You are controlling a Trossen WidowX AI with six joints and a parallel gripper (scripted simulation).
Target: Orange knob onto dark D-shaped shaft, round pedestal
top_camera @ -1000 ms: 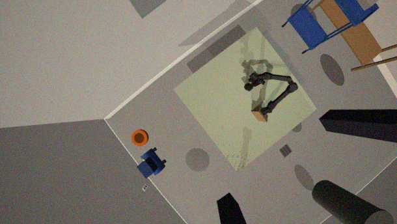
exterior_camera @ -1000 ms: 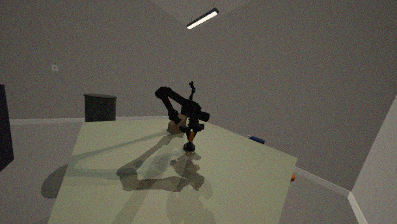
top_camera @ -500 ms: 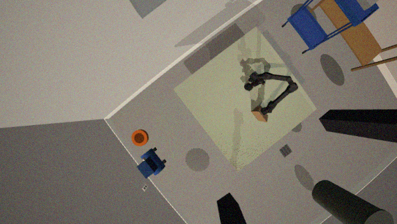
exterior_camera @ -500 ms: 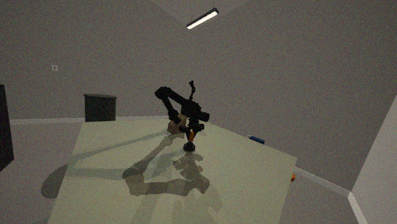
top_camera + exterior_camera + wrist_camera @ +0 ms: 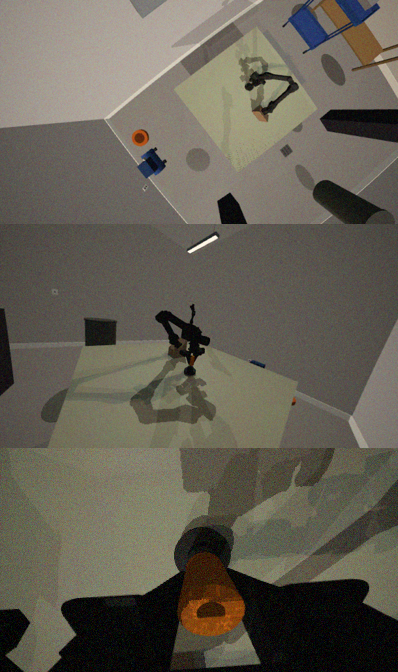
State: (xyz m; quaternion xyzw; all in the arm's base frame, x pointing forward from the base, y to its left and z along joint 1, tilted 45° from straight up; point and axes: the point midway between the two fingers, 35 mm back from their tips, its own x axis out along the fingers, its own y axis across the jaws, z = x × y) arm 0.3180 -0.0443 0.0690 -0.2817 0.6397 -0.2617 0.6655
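My gripper tip is 20 mm below the orange knob. Also, from my gripper tip: dark round pedestal (40 mm below).
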